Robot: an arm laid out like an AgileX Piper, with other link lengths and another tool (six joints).
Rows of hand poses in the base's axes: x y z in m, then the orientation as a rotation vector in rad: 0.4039 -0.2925 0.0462 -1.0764 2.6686 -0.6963; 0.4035 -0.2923 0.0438 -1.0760 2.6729 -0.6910; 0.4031 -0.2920 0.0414 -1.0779 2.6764 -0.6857; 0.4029 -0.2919 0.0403 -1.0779 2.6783 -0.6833; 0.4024 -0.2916 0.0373 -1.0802 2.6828 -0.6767; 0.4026 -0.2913 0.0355 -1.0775 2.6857 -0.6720; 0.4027 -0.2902 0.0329 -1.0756 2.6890 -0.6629; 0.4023 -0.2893 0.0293 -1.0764 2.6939 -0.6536; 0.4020 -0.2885 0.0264 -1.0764 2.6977 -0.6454; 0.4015 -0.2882 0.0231 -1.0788 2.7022 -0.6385; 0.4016 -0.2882 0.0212 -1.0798 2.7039 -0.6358; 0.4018 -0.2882 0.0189 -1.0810 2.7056 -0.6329; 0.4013 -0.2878 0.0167 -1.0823 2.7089 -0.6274; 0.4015 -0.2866 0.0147 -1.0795 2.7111 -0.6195; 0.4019 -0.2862 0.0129 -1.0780 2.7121 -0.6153; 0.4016 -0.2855 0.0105 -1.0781 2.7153 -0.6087; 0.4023 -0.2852 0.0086 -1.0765 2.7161 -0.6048; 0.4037 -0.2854 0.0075 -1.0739 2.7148 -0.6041; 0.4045 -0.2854 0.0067 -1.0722 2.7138 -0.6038; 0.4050 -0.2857 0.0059 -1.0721 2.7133 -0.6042
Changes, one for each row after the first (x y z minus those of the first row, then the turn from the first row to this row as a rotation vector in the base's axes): -0.0004 0.0002 -0.0024 0.0030 0.0036 -0.0015; -0.0008 0.0005 -0.0048 0.0058 0.0076 -0.0015; -0.0010 0.0006 -0.0059 0.0071 0.0093 -0.0021; -0.0015 0.0009 -0.0089 0.0105 0.0144 -0.0021; -0.0013 0.0012 -0.0107 0.0138 0.0158 -0.0043; -0.0012 0.0023 -0.0133 0.0198 0.0181 -0.0057; -0.0016 0.0032 -0.0169 0.0252 0.0230 -0.0065; -0.0019 0.0040 -0.0198 0.0301 0.0266 -0.0072; -0.0024 0.0043 -0.0231 0.0336 0.0319 -0.0072; -0.0023 0.0043 -0.0250 0.0350 0.0339 -0.0072; -0.0021 0.0043 -0.0273 0.0364 0.0361 -0.0070; -0.0026 0.0047 -0.0295 0.0393 0.0397 -0.0072; -0.0024 0.0059 -0.0315 0.0448 0.0408 -0.0088; -0.0020 0.0063 -0.0333 0.0478 0.0412 -0.0096; -0.0023 0.0070 -0.0357 0.0517 0.0443 -0.0102; -0.0016 0.0073 -0.0376 0.0545 0.0445 -0.0110; -0.0002 0.0071 -0.0387 0.0556 0.0423 -0.0117; 0.0006 0.0071 -0.0395 0.0563 0.0407 -0.0121; 0.0011 0.0068 -0.0403 0.0562 0.0403 -0.0120
